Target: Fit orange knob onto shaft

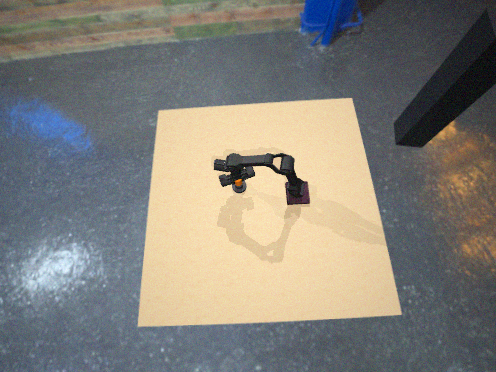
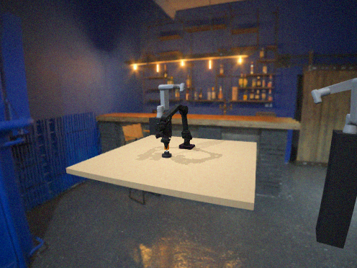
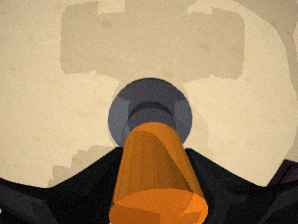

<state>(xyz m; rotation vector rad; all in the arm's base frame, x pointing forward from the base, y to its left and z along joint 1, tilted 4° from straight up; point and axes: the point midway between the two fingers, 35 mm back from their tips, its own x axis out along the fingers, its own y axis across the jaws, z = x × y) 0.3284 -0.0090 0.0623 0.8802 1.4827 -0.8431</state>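
Now: gripper tip 4 cm below the orange knob. From my gripper tip the other things lie so: round dark pedestal: 4 cm below.
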